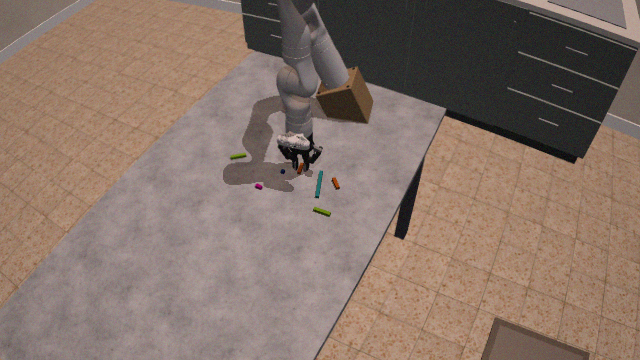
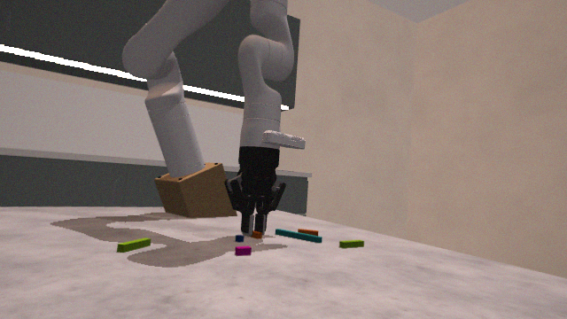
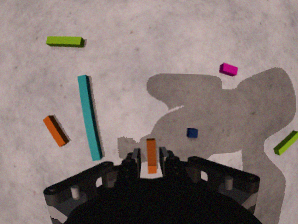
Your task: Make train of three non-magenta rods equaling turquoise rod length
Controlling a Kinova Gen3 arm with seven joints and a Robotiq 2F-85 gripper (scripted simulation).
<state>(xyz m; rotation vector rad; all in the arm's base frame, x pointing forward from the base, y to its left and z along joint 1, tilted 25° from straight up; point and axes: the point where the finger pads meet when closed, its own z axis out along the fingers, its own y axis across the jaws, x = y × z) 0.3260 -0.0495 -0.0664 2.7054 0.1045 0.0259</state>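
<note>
My hand is 3 cm short of the blue rod, 5 cm to the left of it and 2 cm above it. From my hand the other things lie so: turquoise rod (4 cm ahead, 7 cm to the left, 2 cm below); magenta rod (11 cm ahead, 10 cm to the right, 2 cm below).
</note>
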